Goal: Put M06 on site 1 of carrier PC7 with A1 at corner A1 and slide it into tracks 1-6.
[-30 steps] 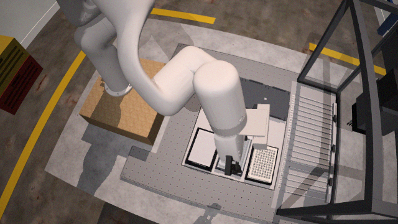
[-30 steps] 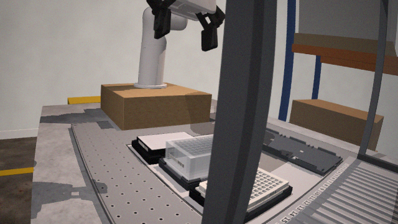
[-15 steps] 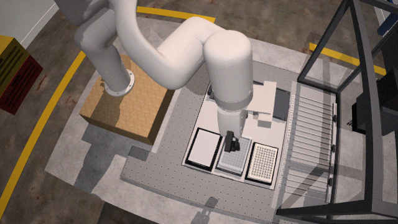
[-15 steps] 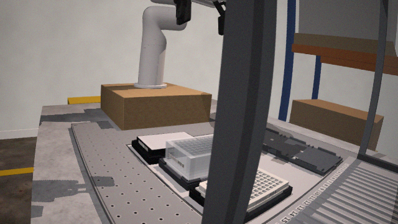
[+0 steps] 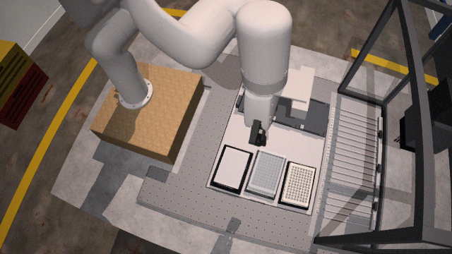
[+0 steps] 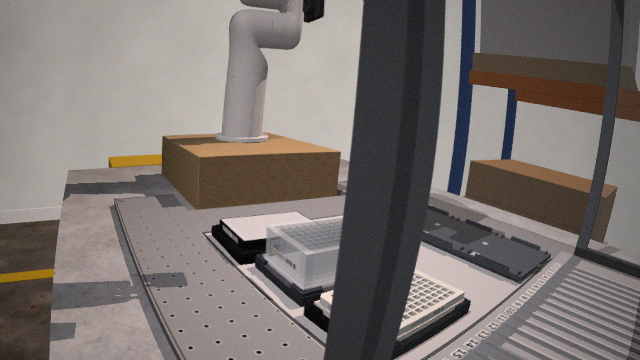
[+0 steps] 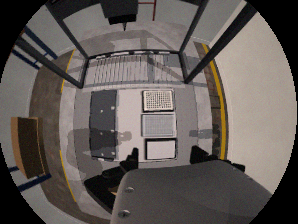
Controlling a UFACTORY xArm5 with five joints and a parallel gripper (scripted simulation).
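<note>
Now: the white 96-well plate M06 160 mm ahead of my hand, 20 mm to the right of it and 270 mm below it. From my hand the other things lie so: plate nest S3: 160 mm ahead, 20 mm to the right, 290 mm below; carrier PC7: 30 mm ahead, 230 mm to the left, 280 mm below.
</note>
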